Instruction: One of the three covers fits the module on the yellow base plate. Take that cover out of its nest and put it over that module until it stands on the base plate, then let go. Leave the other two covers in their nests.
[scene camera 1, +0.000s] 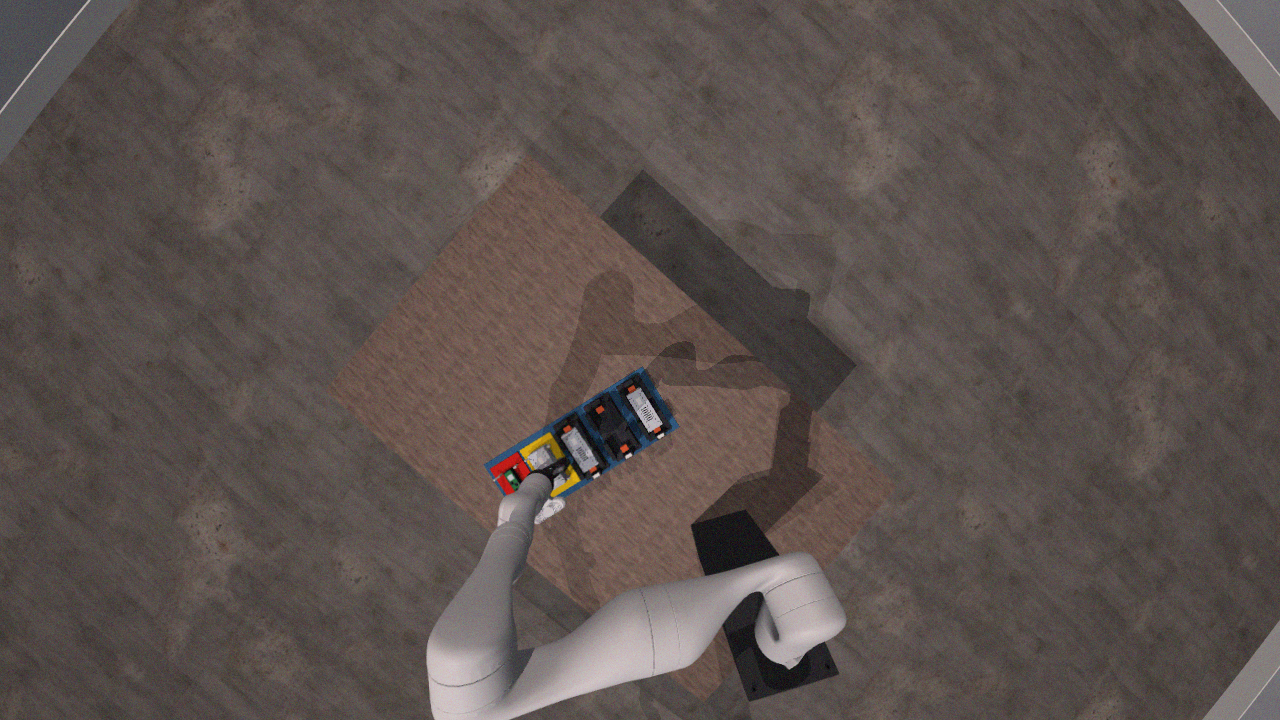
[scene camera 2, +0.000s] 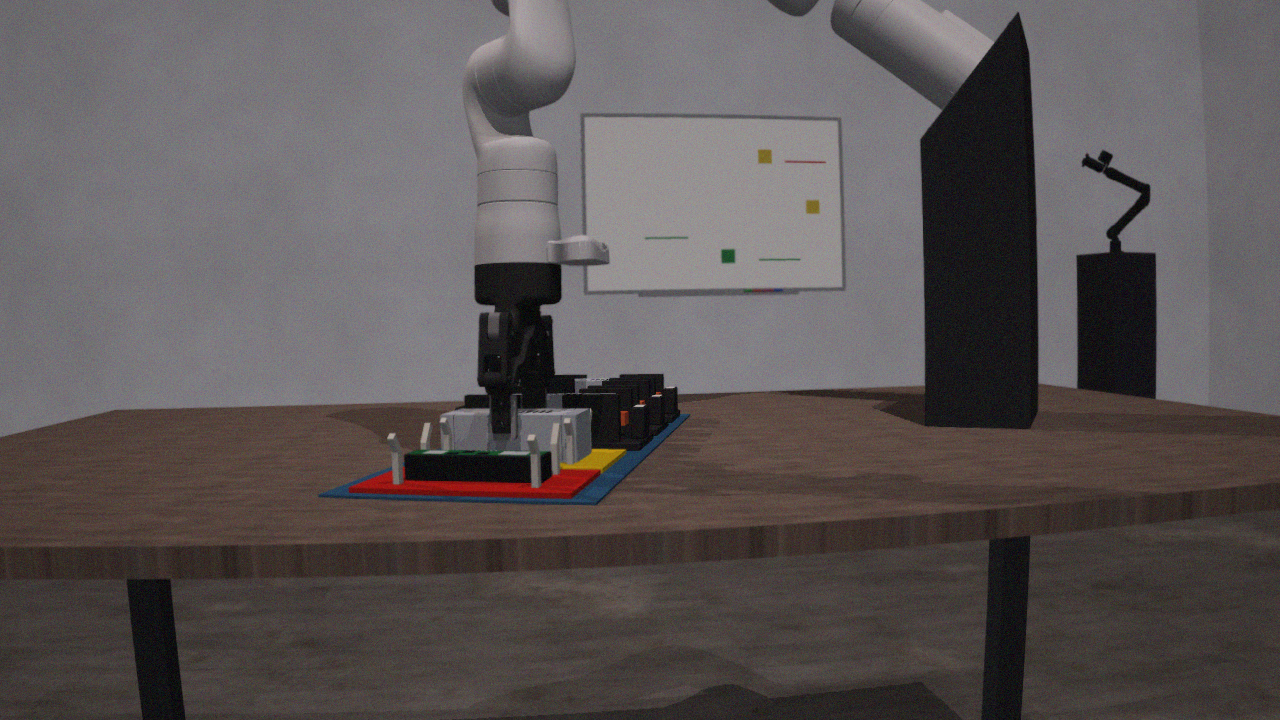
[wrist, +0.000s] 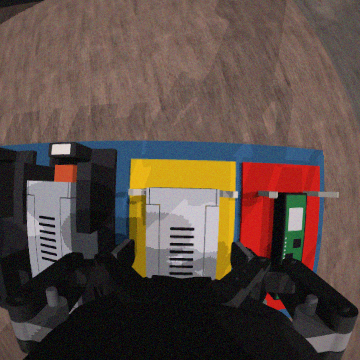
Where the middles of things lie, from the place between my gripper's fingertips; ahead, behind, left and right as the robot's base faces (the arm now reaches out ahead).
Now: the yellow base plate (scene camera 2: 600, 459) 2 cm below my hand. Also, from my hand: red base plate (scene camera 2: 567, 484): 4 cm ahead, 10 cm to the left, 2 cm below.
